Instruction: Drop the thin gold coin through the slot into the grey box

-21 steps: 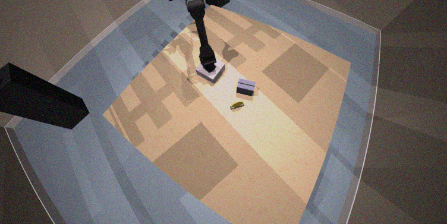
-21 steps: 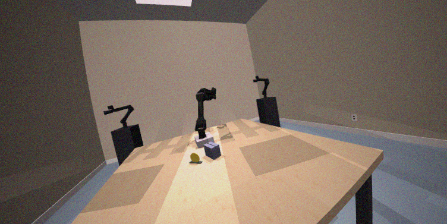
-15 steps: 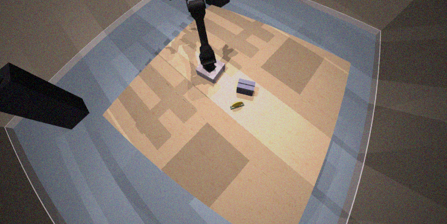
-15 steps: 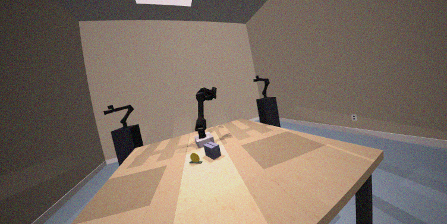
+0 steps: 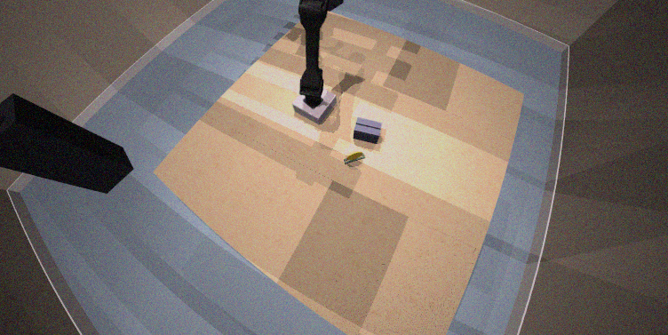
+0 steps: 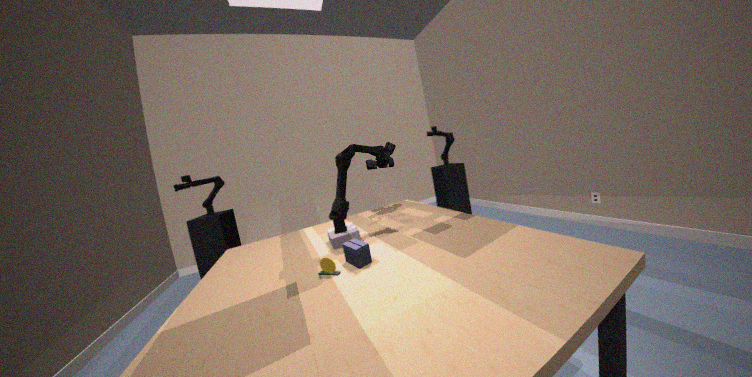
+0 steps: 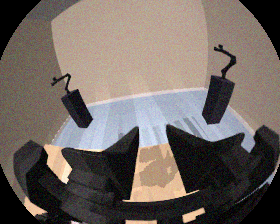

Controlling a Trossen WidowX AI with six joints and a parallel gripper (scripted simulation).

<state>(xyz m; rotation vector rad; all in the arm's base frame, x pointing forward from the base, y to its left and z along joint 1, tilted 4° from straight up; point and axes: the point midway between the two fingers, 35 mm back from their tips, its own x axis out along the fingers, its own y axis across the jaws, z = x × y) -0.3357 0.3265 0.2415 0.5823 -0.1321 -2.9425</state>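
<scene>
Right now my gripper tip is 640 mm short of the gold coin, 380 mm to the left of it and 290 mm above it.
</scene>
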